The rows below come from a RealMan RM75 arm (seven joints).
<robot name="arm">
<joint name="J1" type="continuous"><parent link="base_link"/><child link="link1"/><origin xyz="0 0 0.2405" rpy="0 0 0"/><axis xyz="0 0 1"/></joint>
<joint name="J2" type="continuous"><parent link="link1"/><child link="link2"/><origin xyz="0 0 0" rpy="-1.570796 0 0"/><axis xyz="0 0 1"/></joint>
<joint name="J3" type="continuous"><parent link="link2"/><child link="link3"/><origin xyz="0 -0.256 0" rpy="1.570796 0 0"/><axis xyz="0 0 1"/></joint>
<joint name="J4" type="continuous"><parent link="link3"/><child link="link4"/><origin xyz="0 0 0" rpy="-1.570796 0 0"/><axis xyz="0 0 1"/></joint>
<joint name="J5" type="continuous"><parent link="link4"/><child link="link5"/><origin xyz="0 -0.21 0" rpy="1.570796 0 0"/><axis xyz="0 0 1"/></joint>
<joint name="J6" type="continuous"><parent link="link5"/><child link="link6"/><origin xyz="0 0 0" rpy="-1.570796 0 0"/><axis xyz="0 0 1"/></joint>
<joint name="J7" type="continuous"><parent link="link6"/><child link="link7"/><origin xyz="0 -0.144 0" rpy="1.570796 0 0"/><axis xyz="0 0 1"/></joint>
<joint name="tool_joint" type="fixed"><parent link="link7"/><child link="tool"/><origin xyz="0 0 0" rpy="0 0 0"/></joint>
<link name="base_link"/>
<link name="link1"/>
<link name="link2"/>
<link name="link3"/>
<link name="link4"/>
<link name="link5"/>
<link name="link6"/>
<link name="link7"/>
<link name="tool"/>
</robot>
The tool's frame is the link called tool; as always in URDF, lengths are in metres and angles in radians. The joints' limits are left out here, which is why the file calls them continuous.
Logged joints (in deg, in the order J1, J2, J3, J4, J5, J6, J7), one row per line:
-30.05 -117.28 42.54 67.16 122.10 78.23 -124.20
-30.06 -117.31 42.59 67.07 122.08 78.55 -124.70
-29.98 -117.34 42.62 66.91 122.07 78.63 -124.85
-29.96 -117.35 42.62 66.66 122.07 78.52 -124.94
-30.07 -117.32 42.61 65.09 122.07 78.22 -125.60
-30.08 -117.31 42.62 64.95 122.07 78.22 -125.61
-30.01 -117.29 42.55 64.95 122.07 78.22 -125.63
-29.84 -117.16 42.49 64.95 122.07 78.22 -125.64
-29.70 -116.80 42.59 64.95 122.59 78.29 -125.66
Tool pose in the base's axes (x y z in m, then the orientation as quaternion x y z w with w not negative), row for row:
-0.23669 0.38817 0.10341 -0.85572 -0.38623 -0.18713 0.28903
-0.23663 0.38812 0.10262 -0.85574 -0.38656 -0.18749 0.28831
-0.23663 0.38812 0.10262 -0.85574 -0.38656 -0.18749 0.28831
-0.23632 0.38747 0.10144 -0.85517 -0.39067 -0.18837 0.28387
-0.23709 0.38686 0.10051 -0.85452 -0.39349 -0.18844 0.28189
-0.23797 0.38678 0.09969 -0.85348 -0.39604 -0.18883 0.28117
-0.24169 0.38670 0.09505 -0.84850 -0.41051 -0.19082 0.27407
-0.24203 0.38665 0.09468 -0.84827 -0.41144 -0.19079 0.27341
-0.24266 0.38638 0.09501 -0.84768 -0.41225 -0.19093 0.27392
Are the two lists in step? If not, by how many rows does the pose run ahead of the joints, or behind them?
The pose runs 2 rows behind the joints: the pose in row i belongs to the joints in row i - 2.
